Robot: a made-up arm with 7 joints. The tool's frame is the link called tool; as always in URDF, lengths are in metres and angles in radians. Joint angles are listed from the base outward. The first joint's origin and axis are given. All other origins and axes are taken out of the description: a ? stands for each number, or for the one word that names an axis. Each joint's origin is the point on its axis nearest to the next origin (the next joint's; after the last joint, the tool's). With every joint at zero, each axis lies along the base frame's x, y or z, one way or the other. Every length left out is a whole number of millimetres.
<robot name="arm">
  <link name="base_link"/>
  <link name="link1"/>
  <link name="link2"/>
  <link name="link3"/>
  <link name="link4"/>
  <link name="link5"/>
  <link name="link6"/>
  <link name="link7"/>
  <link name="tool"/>
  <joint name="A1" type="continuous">
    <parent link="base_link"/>
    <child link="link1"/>
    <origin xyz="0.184 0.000 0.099" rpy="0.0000 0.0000 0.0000"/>
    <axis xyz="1 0 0"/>
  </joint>
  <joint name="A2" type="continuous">
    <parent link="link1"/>
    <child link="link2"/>
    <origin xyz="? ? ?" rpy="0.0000 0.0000 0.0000"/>
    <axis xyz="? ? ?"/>
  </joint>
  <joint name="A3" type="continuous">
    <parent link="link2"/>
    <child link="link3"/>
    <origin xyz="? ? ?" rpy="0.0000 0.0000 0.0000"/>
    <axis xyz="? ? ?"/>
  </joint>
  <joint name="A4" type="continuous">
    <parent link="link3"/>
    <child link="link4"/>
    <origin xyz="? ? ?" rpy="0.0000 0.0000 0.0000"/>
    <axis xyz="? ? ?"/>
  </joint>
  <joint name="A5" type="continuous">
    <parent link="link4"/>
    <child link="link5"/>
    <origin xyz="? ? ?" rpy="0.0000 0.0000 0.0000"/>
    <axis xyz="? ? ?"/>
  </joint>
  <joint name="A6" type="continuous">
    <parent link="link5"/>
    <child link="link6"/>
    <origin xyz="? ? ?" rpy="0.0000 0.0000 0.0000"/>
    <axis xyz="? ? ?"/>
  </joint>
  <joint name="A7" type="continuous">
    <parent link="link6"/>
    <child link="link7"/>
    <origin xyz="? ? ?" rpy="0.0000 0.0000 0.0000"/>
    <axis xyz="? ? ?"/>
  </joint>
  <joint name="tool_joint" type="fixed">
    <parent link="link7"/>
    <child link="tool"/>
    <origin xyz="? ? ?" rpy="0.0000 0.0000 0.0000"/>
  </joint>
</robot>
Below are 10 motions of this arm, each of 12 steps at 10 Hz.
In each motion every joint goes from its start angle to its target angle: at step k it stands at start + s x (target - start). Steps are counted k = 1, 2, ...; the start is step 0. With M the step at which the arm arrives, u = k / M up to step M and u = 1 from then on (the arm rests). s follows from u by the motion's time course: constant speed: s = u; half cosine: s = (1 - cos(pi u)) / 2; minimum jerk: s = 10 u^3 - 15 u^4 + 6 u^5.
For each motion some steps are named. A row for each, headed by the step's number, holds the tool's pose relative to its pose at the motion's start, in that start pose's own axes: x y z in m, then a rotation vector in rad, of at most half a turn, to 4 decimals.
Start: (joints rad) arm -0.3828 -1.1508 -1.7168 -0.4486 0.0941 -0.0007 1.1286
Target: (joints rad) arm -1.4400 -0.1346 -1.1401 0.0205 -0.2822 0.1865 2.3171
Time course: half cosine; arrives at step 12
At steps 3, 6, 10, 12:
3: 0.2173 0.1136 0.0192 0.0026 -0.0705 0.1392
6: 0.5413 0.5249 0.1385 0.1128 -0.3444 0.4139
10: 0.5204 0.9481 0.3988 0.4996 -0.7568 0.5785
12: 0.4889 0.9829 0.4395 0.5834 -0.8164 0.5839

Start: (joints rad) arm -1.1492 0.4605 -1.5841 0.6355 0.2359 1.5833 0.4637
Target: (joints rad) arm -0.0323 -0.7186 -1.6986 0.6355 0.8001 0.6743 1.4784
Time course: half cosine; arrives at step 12
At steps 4, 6, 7, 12:
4: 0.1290 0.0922 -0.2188 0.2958 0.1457 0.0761
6: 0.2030 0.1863 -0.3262 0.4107 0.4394 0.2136
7: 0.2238 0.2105 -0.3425 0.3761 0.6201 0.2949
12: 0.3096 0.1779 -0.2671 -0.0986 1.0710 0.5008

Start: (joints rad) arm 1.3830 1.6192 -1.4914 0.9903 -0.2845 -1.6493 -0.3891
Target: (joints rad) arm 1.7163 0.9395 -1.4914 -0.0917 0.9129 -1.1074 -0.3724
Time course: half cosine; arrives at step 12
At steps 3, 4, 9, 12:
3: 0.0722 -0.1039 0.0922 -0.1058 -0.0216 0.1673
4: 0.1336 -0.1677 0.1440 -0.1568 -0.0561 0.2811
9: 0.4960 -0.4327 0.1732 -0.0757 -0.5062 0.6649
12: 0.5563 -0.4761 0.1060 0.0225 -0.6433 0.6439

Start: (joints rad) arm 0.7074 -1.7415 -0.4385 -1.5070 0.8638 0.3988 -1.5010
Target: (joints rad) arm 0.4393 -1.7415 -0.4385 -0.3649 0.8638 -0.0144 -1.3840
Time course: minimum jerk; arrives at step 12
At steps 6, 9, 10, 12:
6: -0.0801 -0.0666 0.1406 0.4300 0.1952 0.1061
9: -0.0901 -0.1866 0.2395 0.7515 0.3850 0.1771
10: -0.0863 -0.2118 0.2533 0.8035 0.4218 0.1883
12: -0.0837 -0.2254 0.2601 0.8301 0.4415 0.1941

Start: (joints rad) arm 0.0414 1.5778 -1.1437 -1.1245 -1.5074 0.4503 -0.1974
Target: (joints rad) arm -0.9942 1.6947 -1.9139 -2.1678 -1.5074 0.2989 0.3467
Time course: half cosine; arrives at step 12
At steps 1, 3, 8, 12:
1: -0.0020 -0.0014 0.0113 -0.0100 0.0323 -0.0076
3: -0.0011 -0.0117 0.1002 -0.0955 0.2726 -0.0498
8: 0.3348 -0.0437 0.3608 -0.5950 1.2085 0.1731
12: 0.5307 -0.0367 0.3066 -0.7546 1.4573 0.4745

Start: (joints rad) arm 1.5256 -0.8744 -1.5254 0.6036 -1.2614 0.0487 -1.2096
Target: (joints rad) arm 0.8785 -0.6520 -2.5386 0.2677 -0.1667 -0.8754 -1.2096
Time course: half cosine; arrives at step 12
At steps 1, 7, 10, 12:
1: -0.0068 0.0066 -0.0014 -0.0026 -0.0055 -0.0284
7: -0.0558 0.1118 -0.0896 -0.5449 -0.3844 -0.8649
10: -0.0343 -0.0131 -0.1216 -1.0830 -0.6839 -1.0216
12: -0.0327 -0.0539 -0.1175 -1.2172 -0.7568 -1.0238

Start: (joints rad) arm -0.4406 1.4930 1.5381 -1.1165 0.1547 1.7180 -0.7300
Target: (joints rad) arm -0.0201 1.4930 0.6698 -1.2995 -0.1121 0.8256 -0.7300
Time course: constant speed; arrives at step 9
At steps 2, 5, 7, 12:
2: -0.0114 0.0335 -0.0375 0.0765 -0.0867 -0.0594
5: -0.0037 0.0798 -0.0880 0.1679 -0.2287 -0.1315
7: 0.0171 0.1046 -0.1177 0.2161 -0.3286 -0.1642
12: 0.0489 0.1235 -0.1437 0.2567 -0.4299 -0.1824

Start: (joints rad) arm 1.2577 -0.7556 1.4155 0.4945 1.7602 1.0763 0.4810
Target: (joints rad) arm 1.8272 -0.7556 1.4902 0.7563 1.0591 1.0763 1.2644
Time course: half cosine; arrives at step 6
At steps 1, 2, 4, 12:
1: -0.0069 0.0051 -0.0033 0.0160 -0.0134 -0.0245
2: -0.0242 0.0231 -0.0129 0.0670 -0.0448 -0.0919
4: -0.0636 0.1054 -0.0362 0.2525 -0.0796 -0.2803
12: -0.0810 0.1656 -0.0407 0.3644 -0.0626 -0.3774

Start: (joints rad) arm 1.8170 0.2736 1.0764 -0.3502 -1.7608 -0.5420 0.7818
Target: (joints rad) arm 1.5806 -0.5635 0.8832 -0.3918 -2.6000 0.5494 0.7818
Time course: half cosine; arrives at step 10
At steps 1, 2, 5, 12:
1: 0.0075 -0.0056 0.0167 -0.0413 0.0016 0.0076
2: 0.0319 -0.0166 0.0643 -0.1589 0.0072 0.0347
5: 0.2255 0.0537 0.2503 -0.7405 0.0602 0.3309
12: 0.4383 0.3006 0.1444 -1.1315 0.1450 0.9710

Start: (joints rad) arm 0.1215 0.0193 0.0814 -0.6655 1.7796 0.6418 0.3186
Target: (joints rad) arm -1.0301 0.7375 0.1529 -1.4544 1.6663 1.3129 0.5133
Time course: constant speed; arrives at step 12
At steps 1, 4, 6, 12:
1: 0.0450 0.0114 0.0211 -0.0110 -0.1045 -0.0044
4: 0.1363 0.0443 0.1031 -0.0383 -0.4203 -0.0491
6: 0.1606 0.0649 0.1606 -0.0494 -0.6302 -0.1051
12: 0.1030 0.1354 0.2562 -0.0271 -1.2330 -0.3949

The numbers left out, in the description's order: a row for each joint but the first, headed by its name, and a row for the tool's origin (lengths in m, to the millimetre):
A2: xyz 0.000 -0.034 -0.104, axis 0 1 0
A3: xyz -0.230 0.000 0.013, axis 0 0 1
A4: xyz -0.084 0.021 0.000, axis 0 1 0
A5: xyz -0.299 0.000 0.010, axis 0 0 -1
A6: xyz -0.136 -0.109 0.000, axis -1 0 0
A7: xyz 0.000 -0.221 -0.176, axis 0 0 -1
tool: xyz -0.043 -0.311 0.000

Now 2 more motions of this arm.
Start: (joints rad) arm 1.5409 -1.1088 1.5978 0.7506 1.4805 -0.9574 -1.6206
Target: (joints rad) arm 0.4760 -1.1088 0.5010 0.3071 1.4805 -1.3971 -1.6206
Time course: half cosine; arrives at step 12
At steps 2, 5, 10, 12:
2: -0.0157 0.0058 0.0023 -0.0038 -0.0278 -0.0094
5: -0.0777 0.0125 0.0251 -0.0548 -0.1531 -0.0381
10: -0.1343 -0.0713 0.0923 -0.2536 -0.4192 0.0221
12: -0.1346 -0.0893 0.1006 -0.2813 -0.4565 0.0420

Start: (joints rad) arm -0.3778 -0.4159 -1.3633 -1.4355 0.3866 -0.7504 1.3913
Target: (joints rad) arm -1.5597 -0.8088 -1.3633 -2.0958 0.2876 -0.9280 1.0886
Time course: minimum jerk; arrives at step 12
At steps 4, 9, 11, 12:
4: 0.1742 0.0876 -0.3008 0.2784 0.2252 0.2710
9: 0.0050 0.8706 -0.9972 1.3121 0.8698 1.0056
11: -0.0962 0.9893 -1.0132 1.4803 0.9486 1.0763
12: -0.1017 0.9951 -1.0133 1.4892 0.9525 1.0796

